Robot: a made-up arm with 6 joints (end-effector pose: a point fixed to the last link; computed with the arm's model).
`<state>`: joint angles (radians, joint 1 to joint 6).
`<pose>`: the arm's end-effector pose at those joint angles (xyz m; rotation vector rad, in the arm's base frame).
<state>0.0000 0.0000 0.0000 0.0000 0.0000 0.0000</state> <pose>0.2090 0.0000 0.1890 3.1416 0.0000 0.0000</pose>
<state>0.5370 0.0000 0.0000 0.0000 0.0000 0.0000</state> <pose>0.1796 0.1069 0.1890 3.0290 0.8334 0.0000</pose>
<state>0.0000 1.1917 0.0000 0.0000 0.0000 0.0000</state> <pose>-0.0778 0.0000 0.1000 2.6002 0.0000 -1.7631</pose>
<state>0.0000 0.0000 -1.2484 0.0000 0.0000 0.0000</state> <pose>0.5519 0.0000 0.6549 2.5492 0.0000 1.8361</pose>
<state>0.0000 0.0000 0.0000 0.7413 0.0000 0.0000</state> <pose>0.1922 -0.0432 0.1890 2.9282 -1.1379 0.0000</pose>
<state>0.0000 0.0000 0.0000 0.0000 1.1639 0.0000</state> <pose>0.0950 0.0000 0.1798 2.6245 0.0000 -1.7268</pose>
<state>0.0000 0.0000 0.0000 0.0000 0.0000 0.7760</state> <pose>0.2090 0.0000 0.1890 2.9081 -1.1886 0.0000</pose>
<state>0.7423 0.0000 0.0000 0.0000 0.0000 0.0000</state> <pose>0.1540 0.1413 0.1890 2.9277 1.1394 0.0000</pose>
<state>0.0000 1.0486 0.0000 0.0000 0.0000 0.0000</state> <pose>-0.0405 0.0000 0.0915 2.7196 0.0000 -1.5727</pose>
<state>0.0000 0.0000 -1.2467 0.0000 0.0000 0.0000</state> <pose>0.5519 0.0000 0.6541 2.5507 0.0000 1.8339</pose>
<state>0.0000 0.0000 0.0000 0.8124 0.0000 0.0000</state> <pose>0.1890 -0.0465 0.1890 2.8860 -1.2413 0.0000</pose>
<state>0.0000 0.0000 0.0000 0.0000 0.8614 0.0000</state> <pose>0.1245 0.0000 0.1690 2.8547 0.0000 -1.3116</pose>
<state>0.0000 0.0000 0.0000 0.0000 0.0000 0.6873</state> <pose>0.2090 0.0000 0.1890 2.9579 -1.0585 0.0000</pose>
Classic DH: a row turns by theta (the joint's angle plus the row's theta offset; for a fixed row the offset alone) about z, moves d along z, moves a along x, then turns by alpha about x. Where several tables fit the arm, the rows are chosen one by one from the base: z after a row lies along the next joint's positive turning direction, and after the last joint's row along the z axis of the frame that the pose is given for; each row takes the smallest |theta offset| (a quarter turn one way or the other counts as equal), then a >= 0, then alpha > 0; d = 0 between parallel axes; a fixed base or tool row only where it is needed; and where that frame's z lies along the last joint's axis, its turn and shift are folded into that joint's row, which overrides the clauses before.
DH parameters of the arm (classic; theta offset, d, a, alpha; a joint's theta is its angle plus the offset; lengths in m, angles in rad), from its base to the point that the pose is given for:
joint 1: 0 0.356 0 -1.5708
joint 2: -1.3854 0 0.3093 0
joint 3: 1.3854 0 0.088 -1.5708
joint 4: 0 0.389 0 1.5708
joint 5: 0 0 0.064 -1.5708
joint 6: 0 0.082 0 0

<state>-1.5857 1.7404 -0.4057 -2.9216 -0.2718 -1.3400</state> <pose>0.0204 0.1465 0.1369 -0.5179 -1.9539 -2.0459</pose>
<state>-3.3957 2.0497 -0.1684 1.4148 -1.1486 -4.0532</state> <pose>0.1557 0.0627 0.1779 -1.7352 -0.4946 -1.4841</pose>
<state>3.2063 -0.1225 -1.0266 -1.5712 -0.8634 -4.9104</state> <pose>-0.4070 -0.1305 0.5838 0.7817 -1.7440 0.7625</pose>
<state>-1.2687 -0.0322 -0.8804 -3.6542 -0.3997 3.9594</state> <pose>0.0766 -0.3955 0.3997 1.7965 -1.9714 0.5702</pose>
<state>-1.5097 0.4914 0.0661 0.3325 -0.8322 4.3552</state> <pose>-0.0251 -0.1434 0.1619 2.8730 0.2296 -0.3649</pose>
